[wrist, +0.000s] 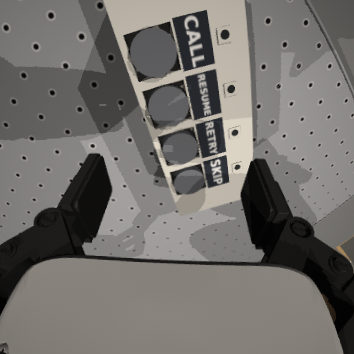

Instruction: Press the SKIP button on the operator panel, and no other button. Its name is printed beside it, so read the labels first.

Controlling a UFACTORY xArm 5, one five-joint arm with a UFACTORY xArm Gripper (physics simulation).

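The cream operator panel runs from the top of the view down to the centre, with a column of round grey buttons and a dark label right of each. The SKIP button is the lowest, beside the SKIP label. Above it are the RETRY button, the RESUME button and the CALL button. My gripper is open with nothing between its fingers. The panel's lower end shows between the fingertips, and the right fingertip appears close beside the panel's right edge. Its height above the panel is hard to tell.
Small square plates with dark dots, one of them level with SKIP, line the panel's right side. The panel stands on a grey perforated surface. Shadows fall across both. A tan edge shows at the far right.
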